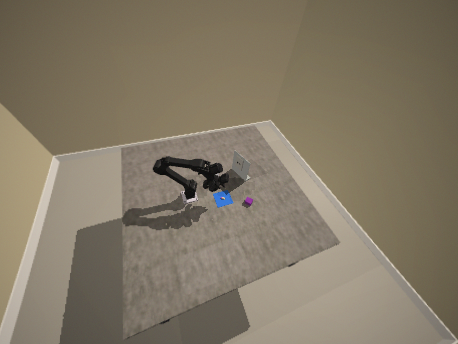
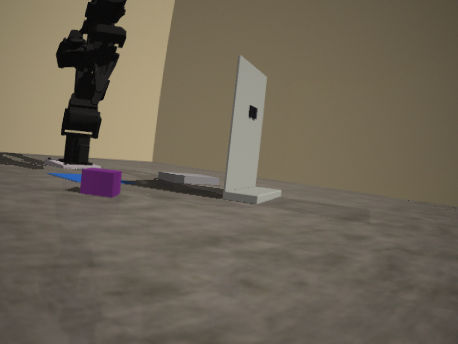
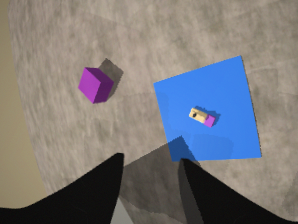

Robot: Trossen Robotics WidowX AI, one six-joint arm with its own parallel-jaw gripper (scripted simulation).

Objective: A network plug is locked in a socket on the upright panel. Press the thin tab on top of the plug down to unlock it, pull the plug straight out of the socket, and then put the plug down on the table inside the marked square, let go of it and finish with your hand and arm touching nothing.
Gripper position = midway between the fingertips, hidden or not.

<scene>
I see my gripper (image 2: 96, 98), a blue marked square (image 3: 221, 90) and a white upright panel (image 2: 247, 114).
My gripper is seen too in image 3 (image 3: 151, 163).
</scene>
